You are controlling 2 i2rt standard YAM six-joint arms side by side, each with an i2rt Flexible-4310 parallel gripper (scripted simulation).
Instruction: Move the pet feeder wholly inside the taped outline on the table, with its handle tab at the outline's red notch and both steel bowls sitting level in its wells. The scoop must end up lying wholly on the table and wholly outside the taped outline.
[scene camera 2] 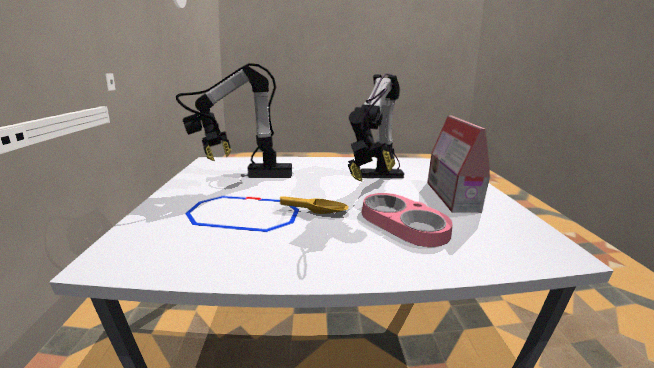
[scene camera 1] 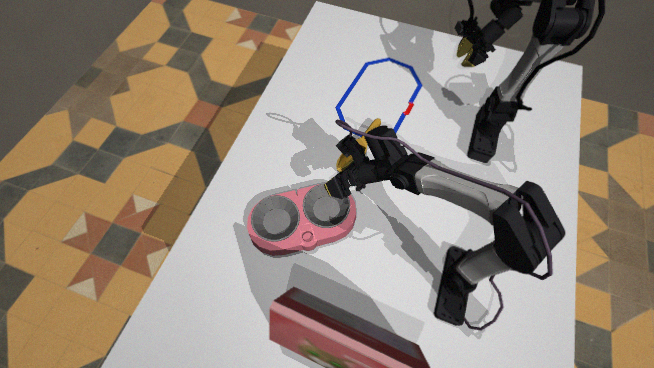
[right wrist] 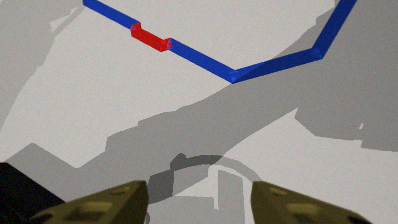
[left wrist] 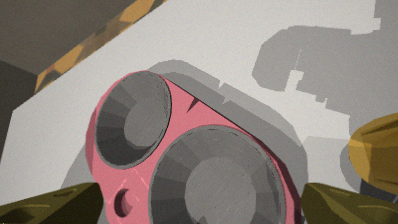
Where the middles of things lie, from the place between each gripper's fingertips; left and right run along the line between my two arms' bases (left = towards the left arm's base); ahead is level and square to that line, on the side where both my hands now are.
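My right hand (scene camera 1: 459, 61) is 400 mm to the right of the yellow scoop (scene camera 2: 320, 206), 230 mm short of it and 110 mm above it. Relative to my right hand, the food bag (scene camera 2: 459, 173) is 950 mm to the left, 90 mm ahead and 10 mm above; the pink pet feeder (scene camera 1: 307, 236) is 680 mm to the left, 300 mm ahead and 120 mm below.
The pink pet feeder is 60 mm ahead of my left hand (scene camera 1: 333, 178), 100 mm to the left of it and 140 mm below it. Relative to my left hand, the food bag is 370 mm to the left and 150 mm behind, and the yellow scoop is 180 mm to the right, 10 mm behind and 130 mm below.
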